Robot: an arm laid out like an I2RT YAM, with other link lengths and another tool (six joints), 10 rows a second.
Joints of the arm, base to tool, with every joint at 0 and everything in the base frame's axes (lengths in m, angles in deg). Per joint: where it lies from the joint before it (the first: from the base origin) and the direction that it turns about. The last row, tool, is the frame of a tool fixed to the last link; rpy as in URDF.
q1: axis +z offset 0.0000 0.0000 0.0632
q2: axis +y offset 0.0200 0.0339 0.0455
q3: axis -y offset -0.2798 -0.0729 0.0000
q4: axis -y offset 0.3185 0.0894 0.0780
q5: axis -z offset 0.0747 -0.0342 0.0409
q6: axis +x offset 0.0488 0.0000 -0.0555
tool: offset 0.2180 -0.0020 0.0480 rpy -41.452 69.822 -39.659
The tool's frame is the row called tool.
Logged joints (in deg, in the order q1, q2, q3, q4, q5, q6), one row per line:
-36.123, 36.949, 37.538, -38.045, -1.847, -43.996
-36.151, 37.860, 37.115, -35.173, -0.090, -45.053
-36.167, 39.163, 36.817, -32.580, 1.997, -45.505
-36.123, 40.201, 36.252, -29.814, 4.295, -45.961
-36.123, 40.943, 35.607, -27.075, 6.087, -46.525
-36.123, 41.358, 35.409, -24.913, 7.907, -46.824
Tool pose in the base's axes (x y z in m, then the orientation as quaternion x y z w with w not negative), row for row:
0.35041, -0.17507, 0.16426, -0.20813, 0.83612, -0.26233, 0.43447
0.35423, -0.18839, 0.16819, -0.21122, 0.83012, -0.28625, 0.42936
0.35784, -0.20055, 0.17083, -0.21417, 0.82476, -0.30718, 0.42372
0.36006, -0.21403, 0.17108, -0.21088, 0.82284, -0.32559, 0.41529
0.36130, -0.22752, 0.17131, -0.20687, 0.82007, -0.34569, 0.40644
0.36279, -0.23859, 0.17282, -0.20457, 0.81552, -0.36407, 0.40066
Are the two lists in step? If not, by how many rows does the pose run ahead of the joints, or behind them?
The pose runs 1 row behind the joints: the pose in row i belongs to the joints in row i - 1.
